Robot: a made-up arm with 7 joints.
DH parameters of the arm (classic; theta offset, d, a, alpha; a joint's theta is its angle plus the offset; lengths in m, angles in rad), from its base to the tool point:
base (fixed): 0 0 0 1.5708
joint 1: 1.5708 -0.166 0 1.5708
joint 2: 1.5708 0 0 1.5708
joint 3: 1.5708 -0.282 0 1.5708
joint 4: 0 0 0 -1.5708
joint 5: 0 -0.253 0 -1.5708
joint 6: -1.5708 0 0 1.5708
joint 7: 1.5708 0 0 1.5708
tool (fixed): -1.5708 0 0 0
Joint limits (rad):
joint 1: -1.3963..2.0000
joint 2: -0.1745..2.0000
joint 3: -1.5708..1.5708
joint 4: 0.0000..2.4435
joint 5: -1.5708..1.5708
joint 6: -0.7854..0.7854
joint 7: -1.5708..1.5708
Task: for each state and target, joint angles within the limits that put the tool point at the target. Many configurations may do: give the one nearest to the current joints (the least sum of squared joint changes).
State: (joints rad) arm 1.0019 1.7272 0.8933 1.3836 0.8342 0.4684 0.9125
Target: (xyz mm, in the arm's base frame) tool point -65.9 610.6 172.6
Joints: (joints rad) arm 1.0442 1.5308 0.9471 0.9038 0.8342 0.4684 0.9125
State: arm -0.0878 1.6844 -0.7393 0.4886 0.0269 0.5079 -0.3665
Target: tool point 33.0 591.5 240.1
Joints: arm 0.7240 2.0000 -0.1798 0.8304 0.0269 0.5079 -0.3665
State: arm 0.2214 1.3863 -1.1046 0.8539 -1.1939 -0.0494 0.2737
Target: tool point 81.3 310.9 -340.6
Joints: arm 0.0208 1.1092 -1.2731 1.5702 -1.1939 -0.0494 0.2737
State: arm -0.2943 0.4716 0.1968 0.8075 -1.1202 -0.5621 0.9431
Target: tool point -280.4 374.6 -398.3
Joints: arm -0.7532 0.3822 0.1981 0.2771 -1.1202 -0.5621 0.9431
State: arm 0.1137 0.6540 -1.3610 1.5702 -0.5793 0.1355 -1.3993
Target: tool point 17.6 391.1 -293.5
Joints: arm -0.0263 1.4039 -1.4704 1.6157 -0.5793 0.1355 -1.3993
